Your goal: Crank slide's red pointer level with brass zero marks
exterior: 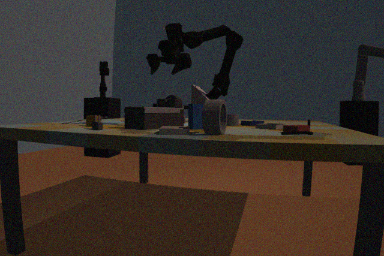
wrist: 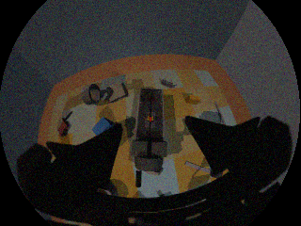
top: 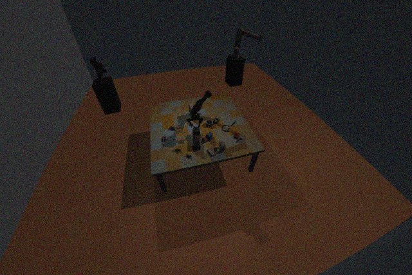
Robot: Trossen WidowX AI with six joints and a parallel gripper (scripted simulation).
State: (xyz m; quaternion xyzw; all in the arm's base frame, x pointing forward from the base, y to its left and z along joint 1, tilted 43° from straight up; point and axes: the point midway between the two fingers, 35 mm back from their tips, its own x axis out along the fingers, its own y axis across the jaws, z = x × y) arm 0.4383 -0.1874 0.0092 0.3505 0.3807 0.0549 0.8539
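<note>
My gripper tip is now 13 cm past the dark crank handle, 13 cm above it and 7 cm to the right of it. The rest, counted from my gripper tip: blue block (16 cm to the left, 16 cm below, 5 cm ahead); red pointer (12 cm below, 4 cm ahead, 1 cm to the right); yellow block (25 cm to the right, 19 cm below, 9 cm ahead).
</note>
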